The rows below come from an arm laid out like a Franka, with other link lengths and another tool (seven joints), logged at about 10 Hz.
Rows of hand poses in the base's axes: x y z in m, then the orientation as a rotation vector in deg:
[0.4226, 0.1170, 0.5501, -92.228, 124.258, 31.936]
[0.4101, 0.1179, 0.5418, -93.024, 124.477, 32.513]
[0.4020, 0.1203, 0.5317, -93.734, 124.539, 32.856]
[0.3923, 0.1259, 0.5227, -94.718, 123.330, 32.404]
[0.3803, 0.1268, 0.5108, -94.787, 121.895, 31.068]
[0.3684, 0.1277, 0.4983, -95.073, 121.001, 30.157]
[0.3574, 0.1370, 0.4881, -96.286, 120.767, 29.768]
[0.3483, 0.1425, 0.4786, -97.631, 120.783, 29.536]
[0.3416, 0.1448, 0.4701, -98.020, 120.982, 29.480]
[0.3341, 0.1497, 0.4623, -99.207, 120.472, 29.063]
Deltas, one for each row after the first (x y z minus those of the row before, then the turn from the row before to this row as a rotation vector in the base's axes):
[-0.0125, 0.0009, -0.0083, -0.204, 0.665, 0.557]
[-0.0081, 0.0024, -0.0101, -0.187, 0.412, 0.502]
[-0.0097, 0.0056, -0.0090, 0.034, -0.789, 0.894]
[-0.0120, 0.0009, -0.0119, 0.163, -1.660, 0.225]
[-0.0119, 0.0009, -0.0125, -0.051, -1.012, 0.288]
[-0.0110, 0.0093, -0.0102, -0.604, -0.042, 0.778]
[-0.0091, 0.0055, -0.0095, -0.734, 0.251, 0.811]
[-0.0067, 0.0023, -0.0085, -0.312, 0.204, 0.176]
[-0.0075, 0.0049, -0.0078, -0.459, -0.221, 0.840]

